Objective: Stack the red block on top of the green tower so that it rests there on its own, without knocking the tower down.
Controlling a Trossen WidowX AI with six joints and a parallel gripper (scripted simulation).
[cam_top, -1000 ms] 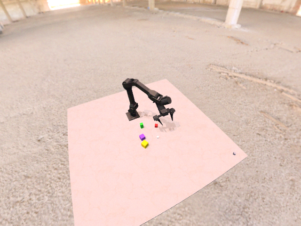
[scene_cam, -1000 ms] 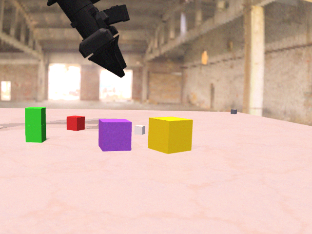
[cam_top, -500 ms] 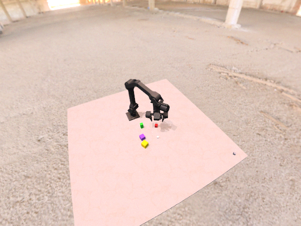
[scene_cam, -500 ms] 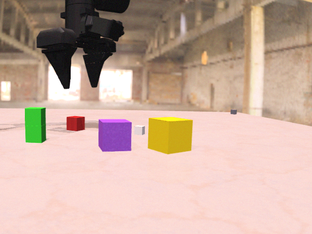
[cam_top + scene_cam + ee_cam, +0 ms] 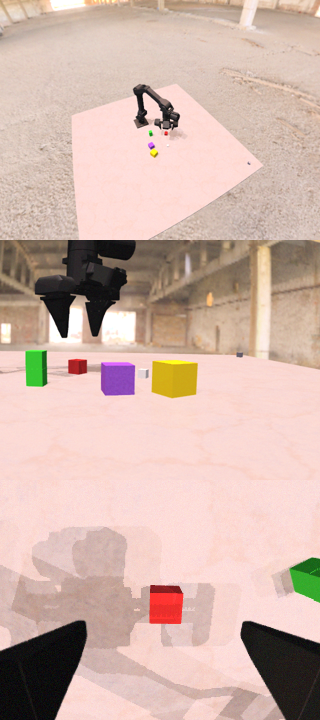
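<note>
The red block lies 50 mm below my gripper tip and 10 mm behind it. From my gripper tip the other things lie so: purple cube: 170 mm to the right, 50 mm below, 50 mm ahead; small white cube: 110 mm ahead, 60 mm below, 50 mm to the right; yellow cube: 180 mm to the right, 120 mm ahead, 50 mm below.
</note>
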